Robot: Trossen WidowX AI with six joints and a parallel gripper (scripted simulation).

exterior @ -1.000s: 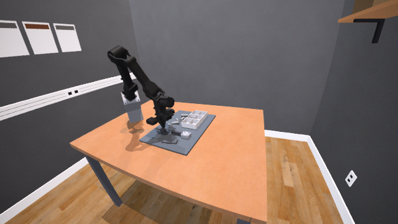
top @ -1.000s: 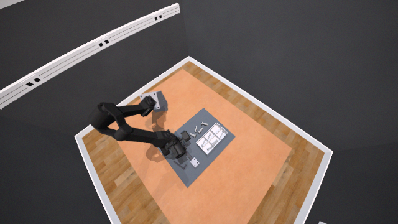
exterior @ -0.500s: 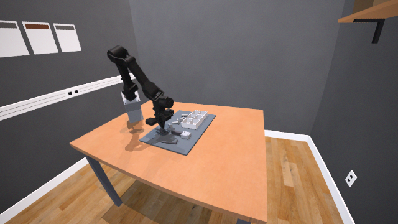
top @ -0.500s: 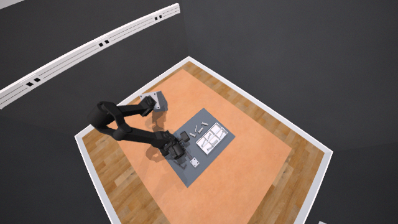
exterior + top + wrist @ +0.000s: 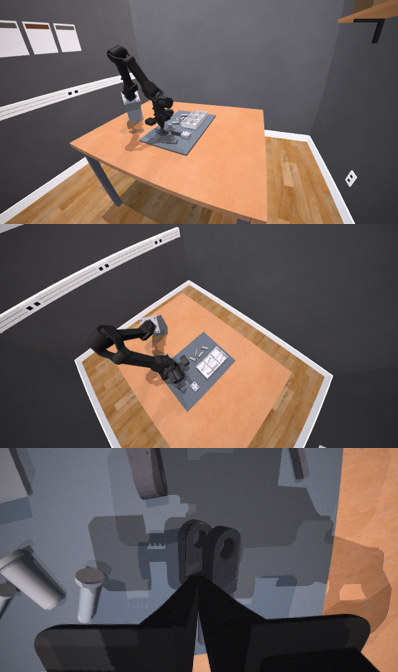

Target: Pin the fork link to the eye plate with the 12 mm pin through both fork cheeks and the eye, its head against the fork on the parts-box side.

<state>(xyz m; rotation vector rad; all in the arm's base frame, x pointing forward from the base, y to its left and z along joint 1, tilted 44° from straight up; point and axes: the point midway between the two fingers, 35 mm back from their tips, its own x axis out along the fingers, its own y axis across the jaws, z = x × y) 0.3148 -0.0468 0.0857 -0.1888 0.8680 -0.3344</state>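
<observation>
The dark fork link lies 1 cm behind my hand, 1 cm to the right of it and 5 cm below it. From my hand the other things lie so: thick headed pin 2 cm ahead, 13 cm to the left, 6 cm below; dark flat bar 8 cm ahead, 1 cm to the left, 6 cm below; thin dark bar 10 cm ahead, 7 cm to the right, 7 cm below.
</observation>
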